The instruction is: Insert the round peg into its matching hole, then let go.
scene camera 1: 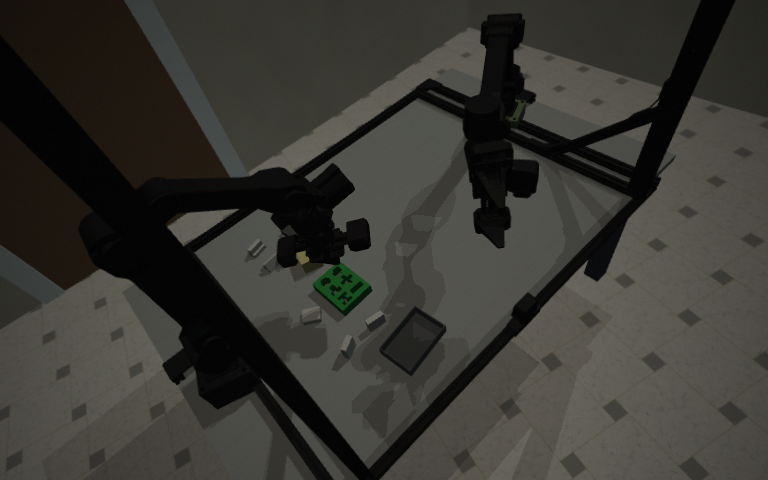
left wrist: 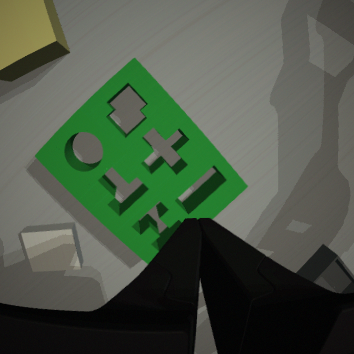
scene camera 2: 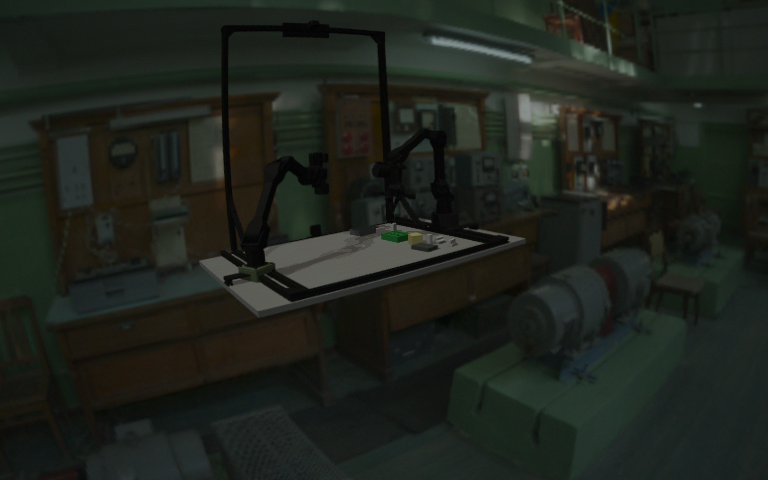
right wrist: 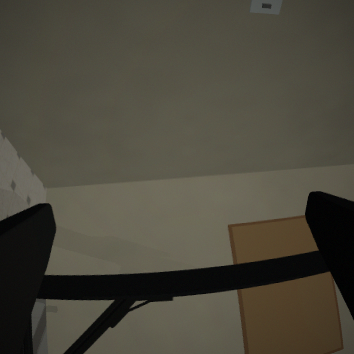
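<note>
The green board (scene camera 1: 321,289) (scene camera 2: 394,236) (left wrist: 60,145) lies on the table. In the left wrist view its round hole is at the left, and grey table shows through it. My left gripper (scene camera 1: 333,260) (left wrist: 196,229) is shut with nothing between its fingers, above the board's edge. A small pale upright piece (scene camera 2: 428,238) beside the yellow block in scene camera 2 may be the round peg; it is too small to be sure. In scene camera 1 that spot is hidden behind the left gripper. My right gripper (right wrist: 182,211) is open and empty, high over the table.
A yellow block (scene camera 1: 308,263) (scene camera 2: 415,238) (left wrist: 30,40) stands beside the board. A dark flat plate (scene camera 2: 424,247) lies near it. Pale pieces (scene camera 1: 256,247) (scene camera 1: 310,315) (scene camera 1: 374,320) (scene camera 1: 347,345) (left wrist: 52,250) lie around the board. A dark open tray (scene camera 1: 397,328) (scene camera 2: 362,230) stands nearby.
</note>
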